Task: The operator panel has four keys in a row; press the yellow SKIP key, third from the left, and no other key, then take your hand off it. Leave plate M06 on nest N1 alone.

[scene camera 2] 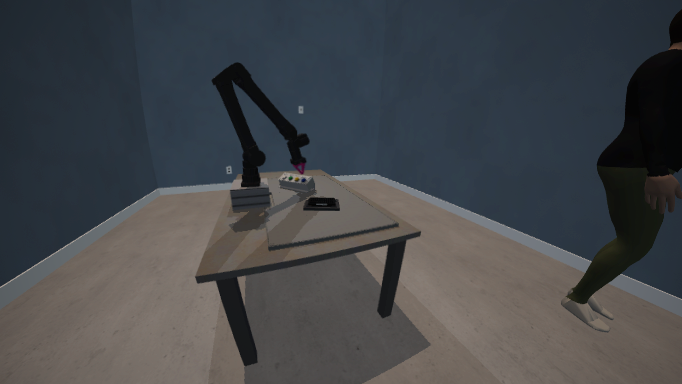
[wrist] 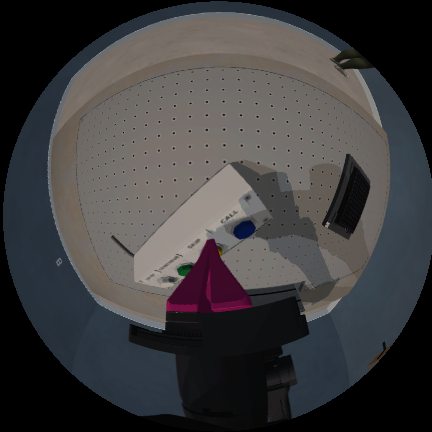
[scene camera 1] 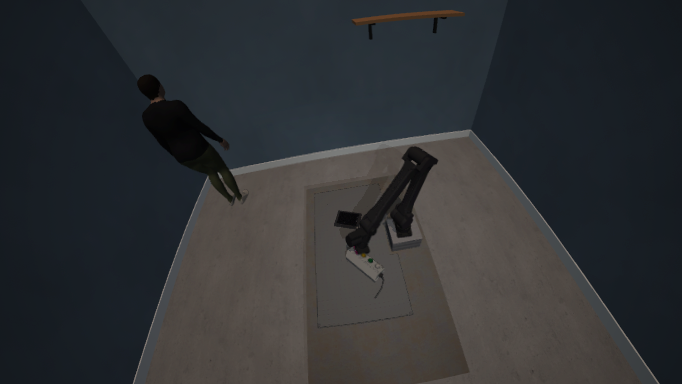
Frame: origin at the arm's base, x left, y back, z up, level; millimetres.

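Seen in the pictures: gripper, fingertip midpoint: (scene camera 2: 302, 174) (wrist: 211, 242) (scene camera 1: 357, 253); arm's base, link origin: (scene camera 2: 251, 183) (scene camera 1: 402, 228).
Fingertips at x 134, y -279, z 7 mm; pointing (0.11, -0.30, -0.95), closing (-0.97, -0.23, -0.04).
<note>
Offsets run from my fingertips to a thing's top centre. "spot": to the spot under its first point.
The white operator panel @[dx +34, dy +35, dz -11 mm] (scene camera 1: 362, 266) (scene camera 2: 294, 185) (wrist: 185, 220) lies slanted on the perforated board. Its yellow key @[dx +1, dy +33, dz -21 mm] (scene camera 1: 364, 255) (scene camera 2: 297, 179) (wrist: 219, 251) sits between the green key @[dx +36, dy +68, dz -21 mm] (scene camera 1: 370, 260) (scene camera 2: 290, 178) (wrist: 185, 270) and the blue key @[dx -35, dy -2, dz -21 mm] (scene camera 2: 303, 180) (wrist: 244, 230); a pale key @[dx +72, dy +104, dz -21 mm] (wrist: 168, 280) is at the far end. My gripper (scene camera 1: 356, 251) (scene camera 2: 301, 173) (wrist: 211, 242) is shut and empty, its magenta tips pointing down close above the panel. They partly hide the yellow key in the wrist view; contact cannot be told. A dark nest @[spot: dx -275, dy -45, dz -68 mm] (scene camera 1: 348, 219) (scene camera 2: 321, 204) (wrist: 348, 197) stands apart; its labels are unreadable.
My arm's base block (scene camera 1: 406, 243) (scene camera 2: 250, 198) stands beside the board. A dark cable (scene camera 1: 382, 287) (wrist: 122, 246) leaves the panel's end. A person (scene camera 1: 175, 130) (scene camera 2: 635, 120) stands off the table; the legs (wrist: 355, 59) show in the wrist view.
</note>
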